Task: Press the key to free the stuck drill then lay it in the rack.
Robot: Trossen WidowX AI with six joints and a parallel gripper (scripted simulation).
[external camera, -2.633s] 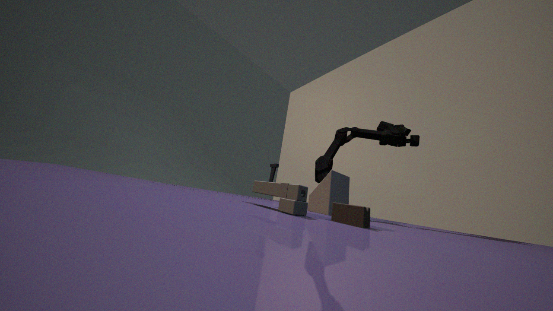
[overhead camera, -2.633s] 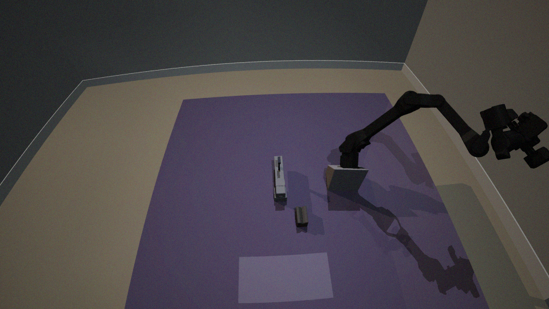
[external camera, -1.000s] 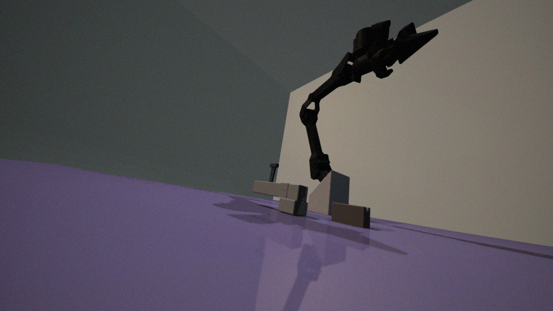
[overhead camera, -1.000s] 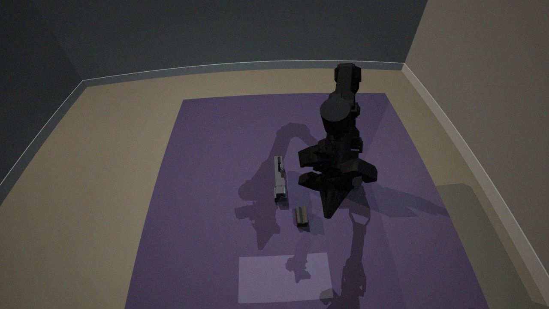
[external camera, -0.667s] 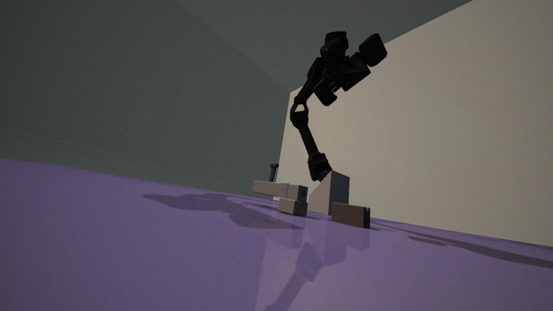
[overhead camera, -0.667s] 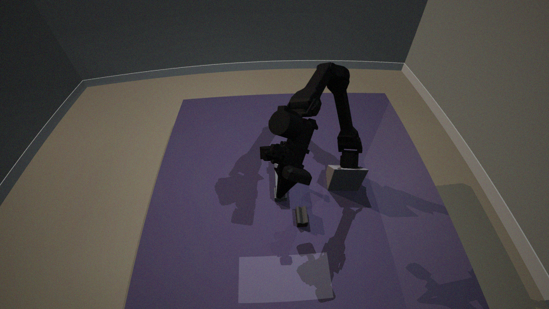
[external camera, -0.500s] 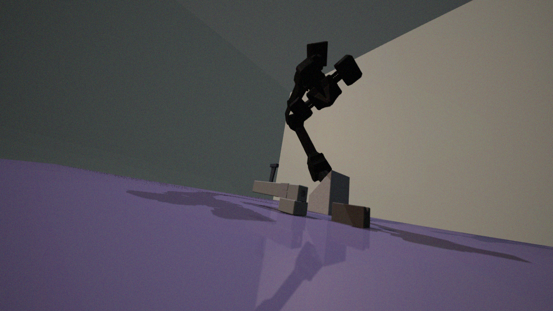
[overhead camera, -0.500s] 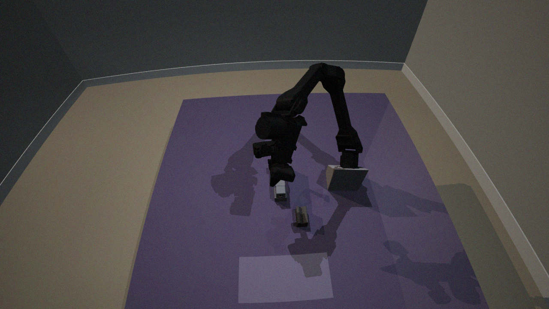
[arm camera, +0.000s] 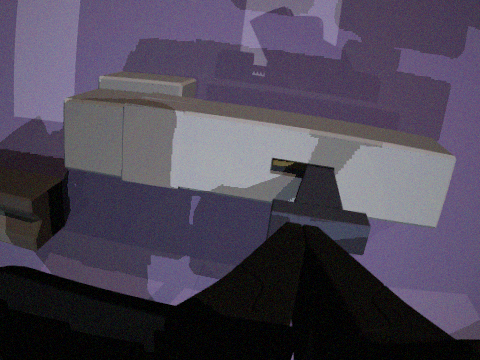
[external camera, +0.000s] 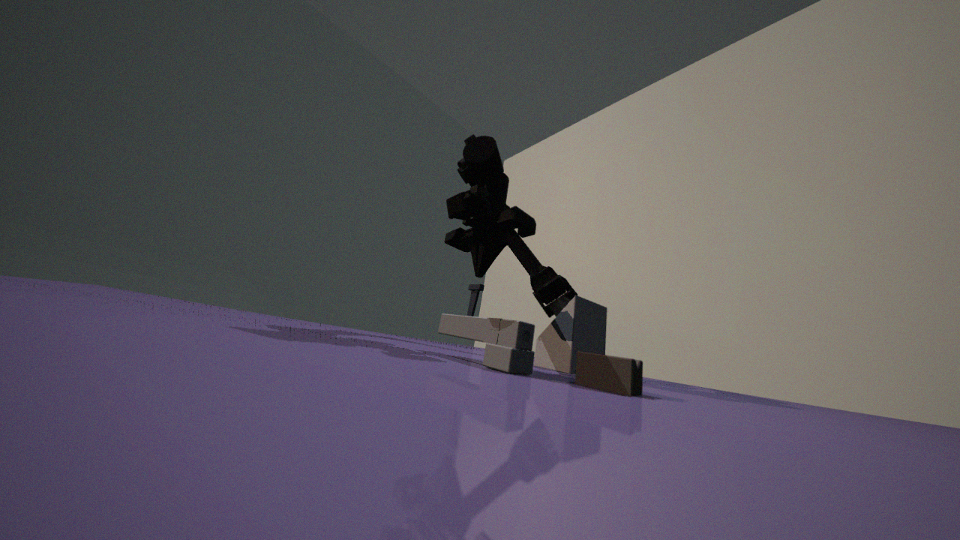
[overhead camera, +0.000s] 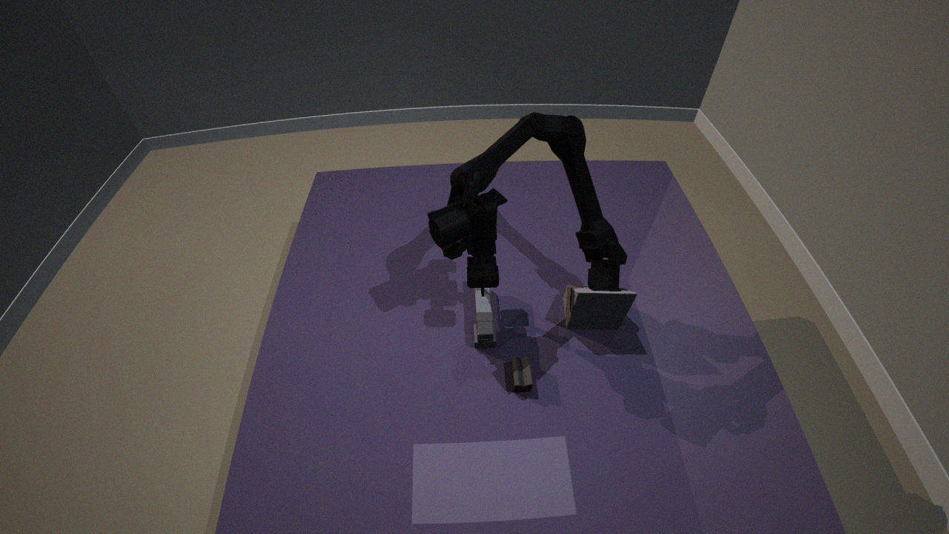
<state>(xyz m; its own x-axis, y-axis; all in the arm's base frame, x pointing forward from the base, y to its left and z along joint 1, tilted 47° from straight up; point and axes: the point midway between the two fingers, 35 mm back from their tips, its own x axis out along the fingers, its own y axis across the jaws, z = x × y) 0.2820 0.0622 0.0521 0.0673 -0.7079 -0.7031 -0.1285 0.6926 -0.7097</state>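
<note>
The small dark key lies 5 cm below my gripper tip and 1 cm to the right of it. Also, from my gripper tip: rack (18 cm to the left, 12 cm below, 11 cm behind); drill (9 cm below, 4 cm to the left, 1 cm behind); grey housing (10 cm below, 3 cm to the left, 1 cm behind).
</note>
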